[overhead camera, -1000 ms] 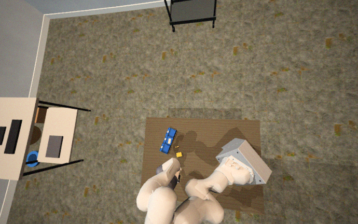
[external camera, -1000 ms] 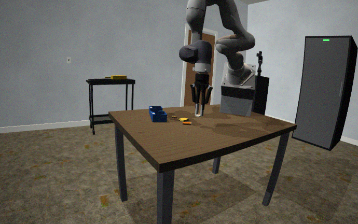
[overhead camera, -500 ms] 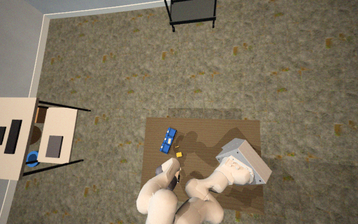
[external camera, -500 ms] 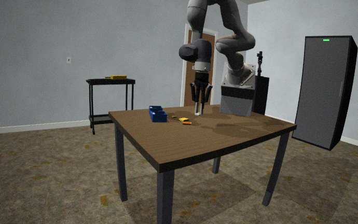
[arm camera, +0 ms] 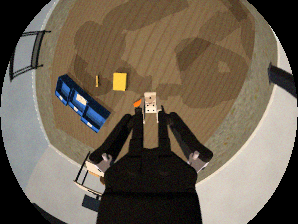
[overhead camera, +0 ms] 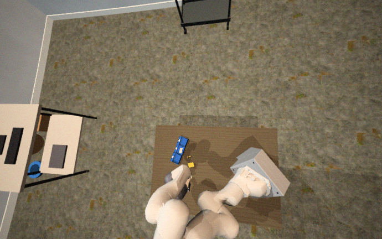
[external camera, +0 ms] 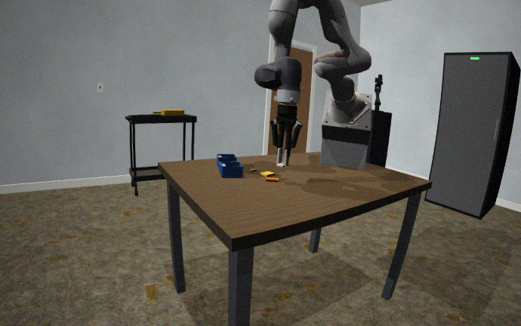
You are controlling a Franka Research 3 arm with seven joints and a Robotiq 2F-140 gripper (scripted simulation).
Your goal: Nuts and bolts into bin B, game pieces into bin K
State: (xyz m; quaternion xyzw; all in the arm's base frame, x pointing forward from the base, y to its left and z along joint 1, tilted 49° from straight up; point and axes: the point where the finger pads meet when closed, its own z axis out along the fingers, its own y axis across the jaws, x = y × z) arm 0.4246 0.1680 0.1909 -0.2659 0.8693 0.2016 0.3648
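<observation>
Now: the orange piece 40 mm ahead of my hand, 10 mm to the right of it and 90 mm below it. Round my hand: yellow block 30 mm ahead, 90 mm to the right, 100 mm below; pale beige piece 30 mm below; thin tan bolt 80 mm ahead, 150 mm to the right, 90 mm below.
</observation>
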